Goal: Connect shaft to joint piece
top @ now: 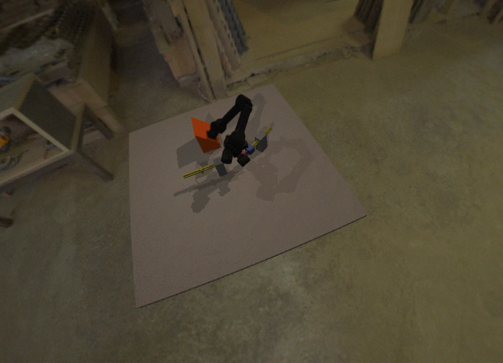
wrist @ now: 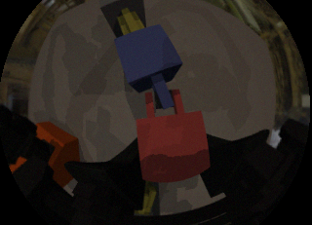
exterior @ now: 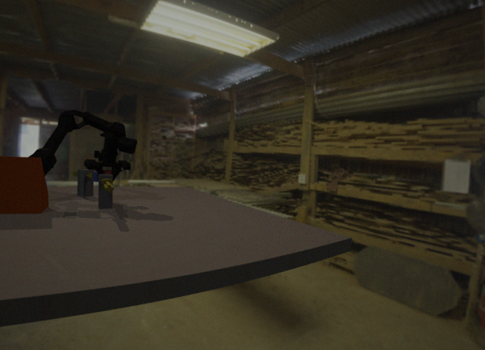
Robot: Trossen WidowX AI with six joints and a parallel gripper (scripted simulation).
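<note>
Now: the red square joint piece 3 cm above my gripper tip and 1 cm to the left of it.
</note>
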